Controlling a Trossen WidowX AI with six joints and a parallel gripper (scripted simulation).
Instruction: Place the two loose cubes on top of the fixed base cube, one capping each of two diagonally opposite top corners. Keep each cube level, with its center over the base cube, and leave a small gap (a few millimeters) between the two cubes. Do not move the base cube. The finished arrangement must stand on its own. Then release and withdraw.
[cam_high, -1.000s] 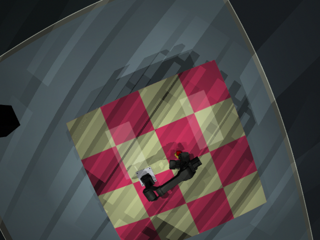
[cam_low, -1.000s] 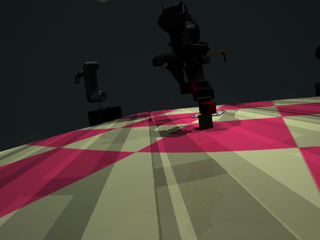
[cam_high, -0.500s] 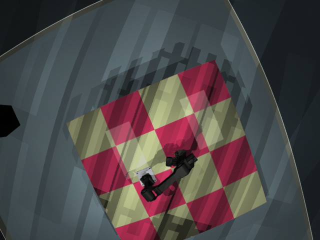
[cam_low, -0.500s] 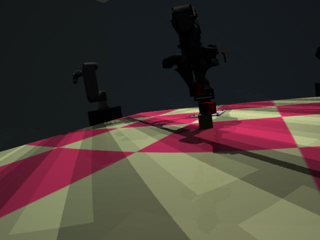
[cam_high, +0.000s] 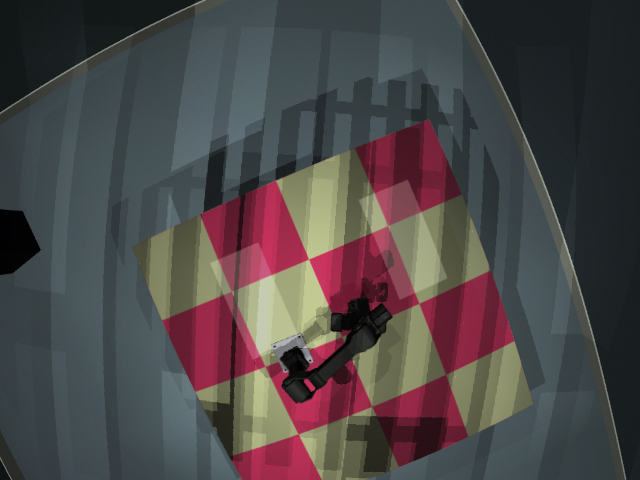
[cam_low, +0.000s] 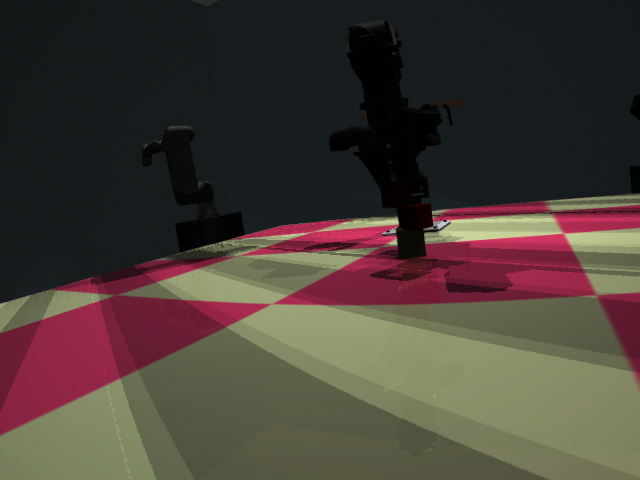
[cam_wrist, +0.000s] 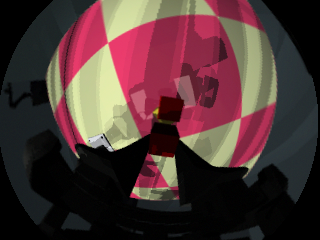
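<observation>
The yellow base cube lies 10 mm ahead of my gripper tip, 20 mm to the left of it and 70 mm below it.
</observation>
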